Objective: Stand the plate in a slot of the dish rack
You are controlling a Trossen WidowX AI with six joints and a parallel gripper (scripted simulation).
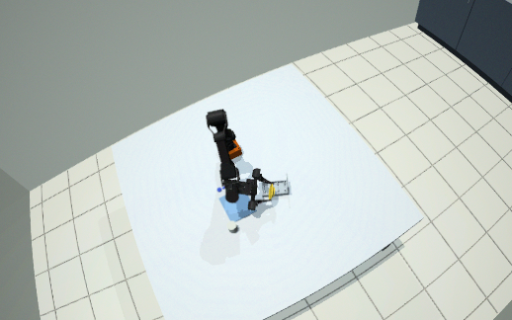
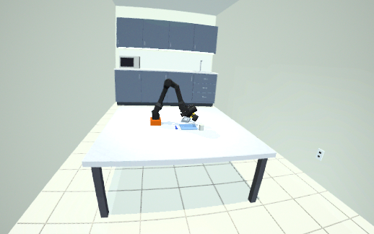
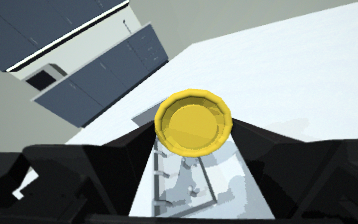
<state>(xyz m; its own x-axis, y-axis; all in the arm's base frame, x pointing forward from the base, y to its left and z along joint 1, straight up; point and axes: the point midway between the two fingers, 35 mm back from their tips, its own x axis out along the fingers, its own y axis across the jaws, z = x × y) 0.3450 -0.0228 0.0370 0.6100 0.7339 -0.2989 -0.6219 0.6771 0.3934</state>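
Right now the grey dish rack is 40 mm behind my gripper tip, 40 mm to the left of it and 50 mm below it. The rest, counted from my gripper tip: light blue mat (90 mm behind, 150 mm to the right, 70 mm below); small white cup (240 mm to the right, 50 mm below); yellow plate (10 mm to the right).
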